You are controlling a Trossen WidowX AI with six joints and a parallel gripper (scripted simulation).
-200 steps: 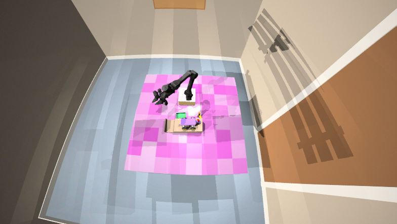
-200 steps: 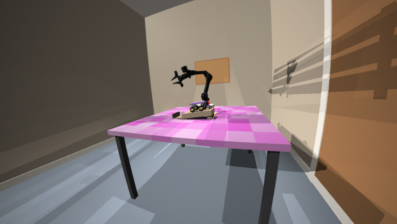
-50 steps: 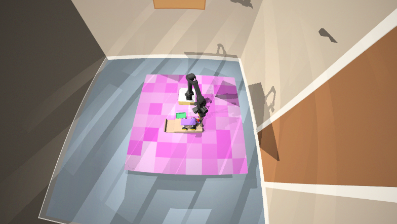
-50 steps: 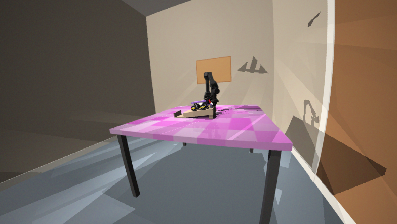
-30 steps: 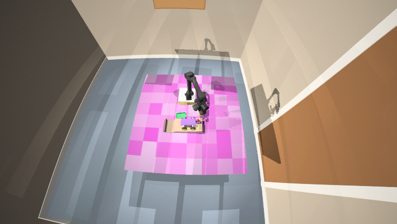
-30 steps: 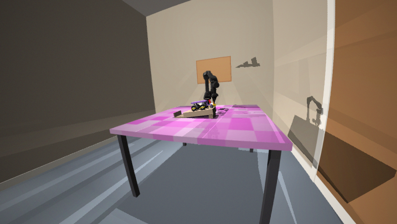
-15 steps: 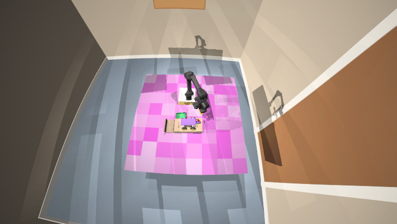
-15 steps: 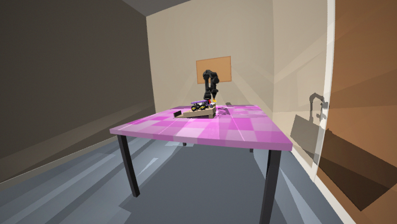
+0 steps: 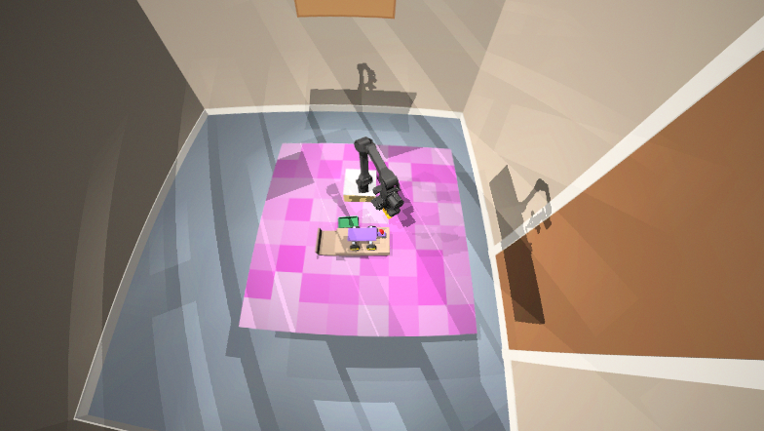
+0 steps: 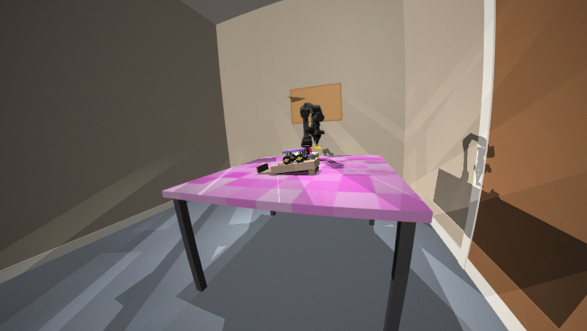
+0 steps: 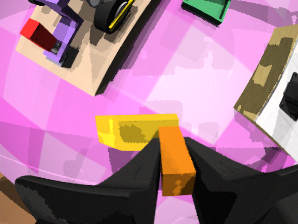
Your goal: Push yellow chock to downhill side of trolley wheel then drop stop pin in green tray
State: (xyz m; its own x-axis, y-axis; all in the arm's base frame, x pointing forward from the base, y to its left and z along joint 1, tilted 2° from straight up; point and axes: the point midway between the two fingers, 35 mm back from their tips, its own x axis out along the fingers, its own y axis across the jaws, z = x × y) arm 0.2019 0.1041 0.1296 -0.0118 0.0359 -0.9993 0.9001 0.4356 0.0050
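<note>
Now: gripper tip 2 cm short of the yellow chock, 1 cm to the right of it and 1 cm above it. Round my gripper tip: red-headed stop pin 13 cm ahead, 2 cm to the right, 4 cm below; then purple trolley 14 cm ahead, 13 cm to the right, 6 cm below; then ramp 14 cm ahead, 13 cm to the right, 13 cm below.
</note>
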